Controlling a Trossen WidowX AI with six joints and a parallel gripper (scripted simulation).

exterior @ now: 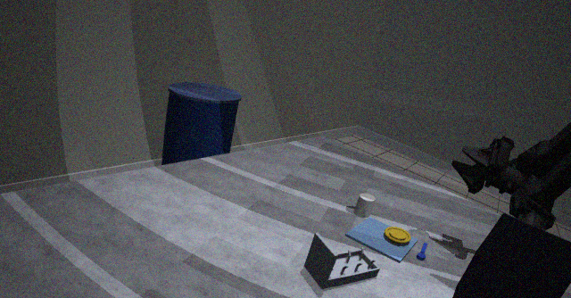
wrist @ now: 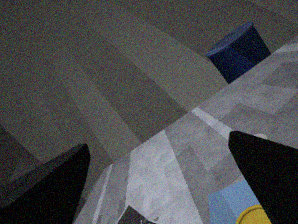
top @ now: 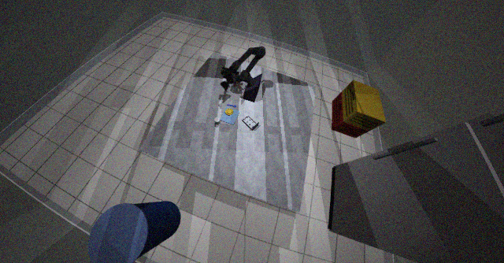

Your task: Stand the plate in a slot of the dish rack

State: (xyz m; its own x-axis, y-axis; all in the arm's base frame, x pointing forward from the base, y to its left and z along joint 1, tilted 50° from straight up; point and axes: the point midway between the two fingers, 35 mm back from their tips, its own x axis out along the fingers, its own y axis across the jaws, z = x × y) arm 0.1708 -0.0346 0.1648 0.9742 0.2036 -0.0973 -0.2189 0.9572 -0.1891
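My gripper tip is 60 mm short of the yellow plate, 20 mm to the right of it and 230 mm above it. The rest, counted from my gripper tip: blue utensil 10 mm behind, 20 mm to the left, 240 mm below; then grey dish rack 100 mm ahead, 230 mm to the left, 220 mm below; then blue mat 90 mm ahead, 30 mm to the left, 240 mm below.
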